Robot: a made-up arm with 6 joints.
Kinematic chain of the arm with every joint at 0, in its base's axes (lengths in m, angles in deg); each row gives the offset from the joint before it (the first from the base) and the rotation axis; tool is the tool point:
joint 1: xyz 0 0 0.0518 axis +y
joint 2: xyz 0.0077 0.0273 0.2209 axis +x
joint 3: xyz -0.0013 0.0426 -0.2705 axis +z
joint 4: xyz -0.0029 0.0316 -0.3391 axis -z
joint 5: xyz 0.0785 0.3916 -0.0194 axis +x
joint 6: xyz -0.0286 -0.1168 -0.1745 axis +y
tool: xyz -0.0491 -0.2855 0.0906
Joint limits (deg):
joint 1: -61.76..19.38
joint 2: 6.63..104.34
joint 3: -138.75..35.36
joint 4: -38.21..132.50
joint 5: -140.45..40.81
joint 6: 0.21..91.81
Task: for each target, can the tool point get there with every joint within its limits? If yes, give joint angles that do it. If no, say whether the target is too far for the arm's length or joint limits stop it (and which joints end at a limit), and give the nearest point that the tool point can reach.
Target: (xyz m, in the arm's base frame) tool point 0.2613 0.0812 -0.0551
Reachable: yes | joints 9.73 49.61 -84.73 28.49 -91.79 68.34
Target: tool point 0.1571 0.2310 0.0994
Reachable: yes | joints -29.88 84.60 -62.01 80.32 -89.70 46.24
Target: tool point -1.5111 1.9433 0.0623
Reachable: no: too far | nearest point -0.6902 0.9233 0.2658 | short by 1.325 m
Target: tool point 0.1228 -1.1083 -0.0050
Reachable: no: joint limits stop it (at a limit: joint 2, joint 3, joint 5) | nearest point 0.1526 -0.5699 -0.0188 | short by 0.539 m
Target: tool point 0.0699 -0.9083 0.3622
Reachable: no: joint limits stop it (at a limit: joint 1, joint 2, joint 3, joint 5, joint 6) | nearest point 0.2021 -0.5279 0.1758 | short by 0.444 m
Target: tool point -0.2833 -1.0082 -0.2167
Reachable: no: joint limits stop it (at a limit: joint 2, joint 3, joint 5) | nearest point -0.1481 -0.5530 -0.0886 | short by 0.492 m
